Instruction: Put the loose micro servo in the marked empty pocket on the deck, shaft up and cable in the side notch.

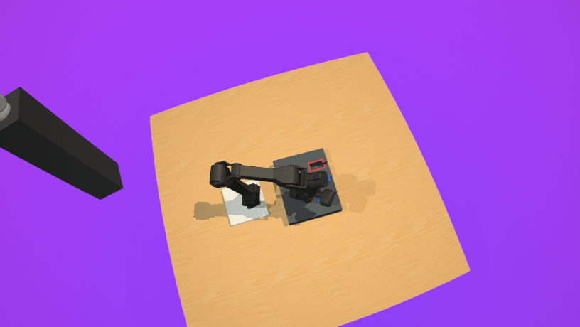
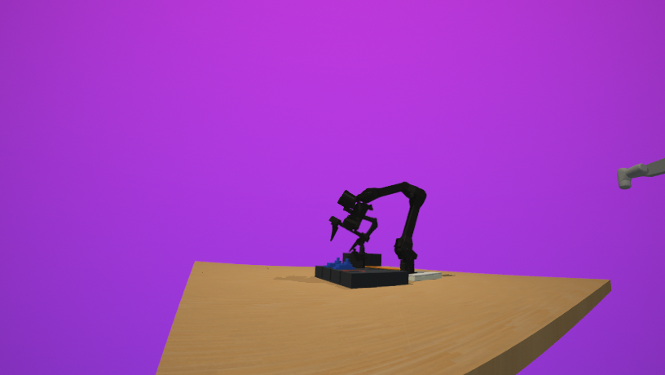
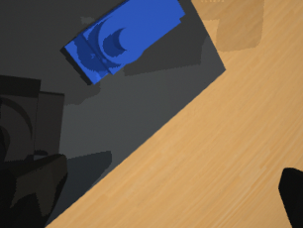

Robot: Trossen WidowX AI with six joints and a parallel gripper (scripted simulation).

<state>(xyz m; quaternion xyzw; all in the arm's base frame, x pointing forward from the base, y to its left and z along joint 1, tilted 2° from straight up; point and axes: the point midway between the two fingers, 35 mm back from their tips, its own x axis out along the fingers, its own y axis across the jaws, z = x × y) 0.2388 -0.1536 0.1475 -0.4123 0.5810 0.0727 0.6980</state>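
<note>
The dark grey deck is 40 mm behind my gripper tip, 130 mm to the left of it and 110 mm below it.
</note>
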